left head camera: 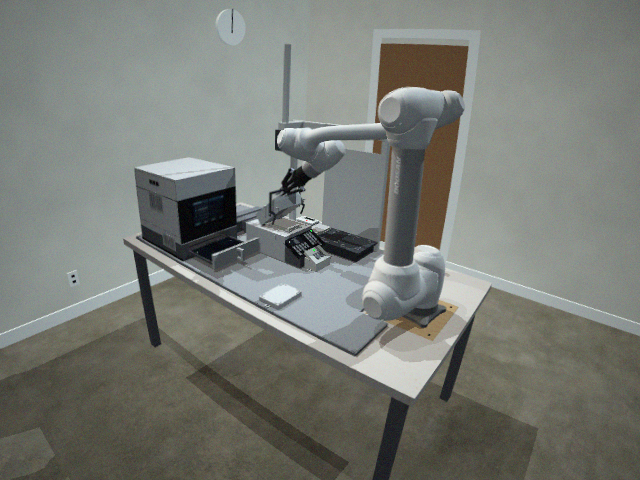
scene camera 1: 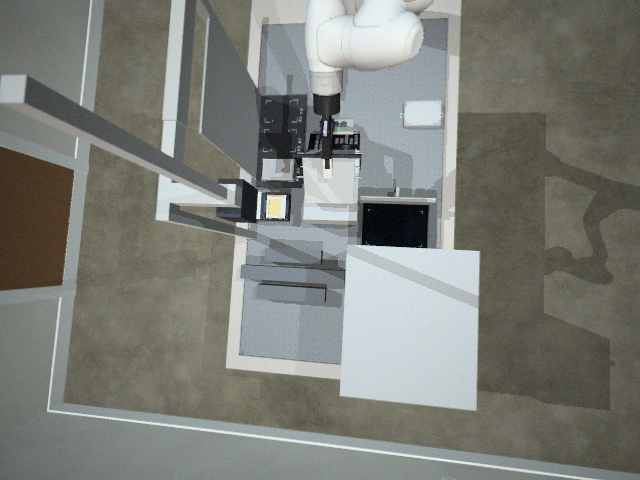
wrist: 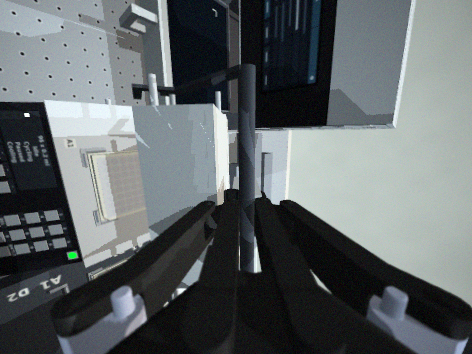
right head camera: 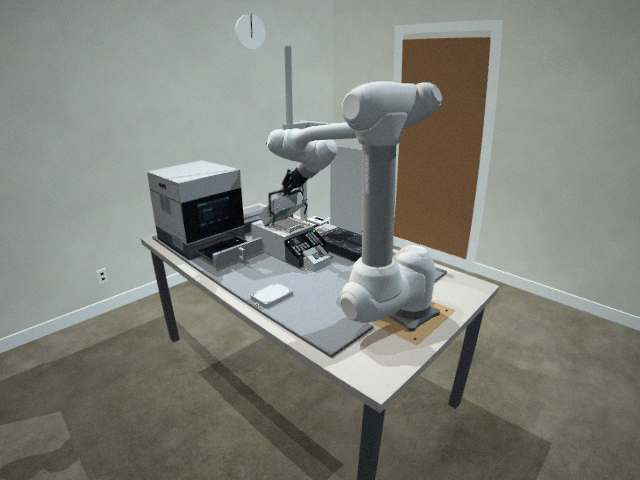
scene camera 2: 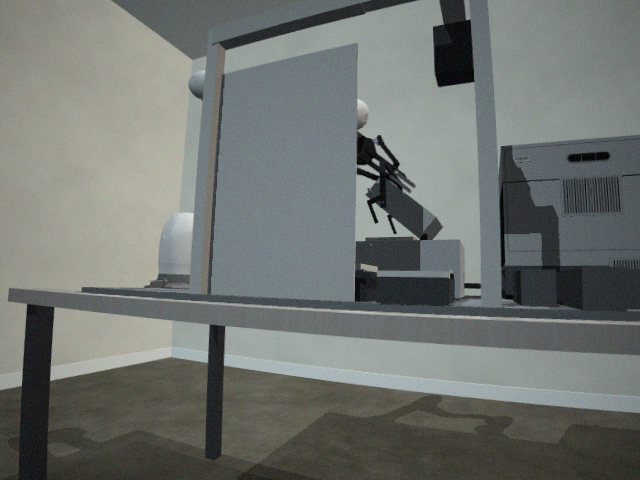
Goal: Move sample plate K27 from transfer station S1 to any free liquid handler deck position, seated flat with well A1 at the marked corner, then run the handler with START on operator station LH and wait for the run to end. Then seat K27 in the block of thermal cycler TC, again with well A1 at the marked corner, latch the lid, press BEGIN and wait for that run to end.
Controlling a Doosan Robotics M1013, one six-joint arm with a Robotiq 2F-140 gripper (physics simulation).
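Frame: origin at the arm's base, x left, y back, z up, level; metres.
Seen in the pictures: gripper, fingertip midpoint: (left head camera: 277, 195) (scene camera 1: 327, 176) (right head camera: 279, 196) (scene camera 2: 412, 188); arm's base, origin of the base link: (left head camera: 417, 309) (scene camera 1: 352, 14) (right head camera: 409, 312).
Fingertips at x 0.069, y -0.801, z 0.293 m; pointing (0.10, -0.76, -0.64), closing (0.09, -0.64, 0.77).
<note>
Offsets run from my fingertips to a thing's top centre. "spot": to the spot under its first point. Level surfaces: height alone.
My gripper (left head camera: 285, 192) (right head camera: 286, 191) (scene camera 1: 326, 165) (wrist: 244, 187) is shut on the dark lid handle {dx -0.009, dy +0.061, dz +0.051 m} (left head camera: 270, 206) (right head camera: 269, 207) (wrist: 247, 110) of the thermal cycler (left head camera: 266, 240) (right head camera: 268, 246) (wrist: 62, 120). The grey lid (scene camera 1: 330, 188) (scene camera 2: 408, 209) (wrist: 175, 160) is tilted part way open. A pale plate {dx -0.008, dy +0.052, dz -0.130 m} (wrist: 120, 185) with tan wells lies in the cycler block under it, near the A1 mark; its name cannot be read. The cycler display and one green light show in the wrist view. The black handler deck {dz -0.226 m} (left head camera: 346, 242) (scene camera 1: 281, 118) lies beside the cycler. The small operator box {spot: dx +0.000, dy +0.287, dz -0.226 m} (left head camera: 316, 257) stands in front.
A large instrument (left head camera: 186, 201) (scene camera 1: 408, 325) stands beside the cycler with its drawer {spot: dx +0.268, dy -0.081, dz -0.249 m} (scene camera 1: 395, 224) open. A white box {dx +0.296, dy +0.387, dz -0.256 m} (left head camera: 280, 295) (scene camera 1: 422, 114) lies on the mat. A grey upright panel {spot: dx -0.348, dy +0.178, dz +0.005 m} (left head camera: 351, 191) (scene camera 2: 284, 180) and a frame post {spot: dx -0.320, dy -0.227, dz -0.041 m} (scene camera 2: 485, 155) stand along the deck side.
</note>
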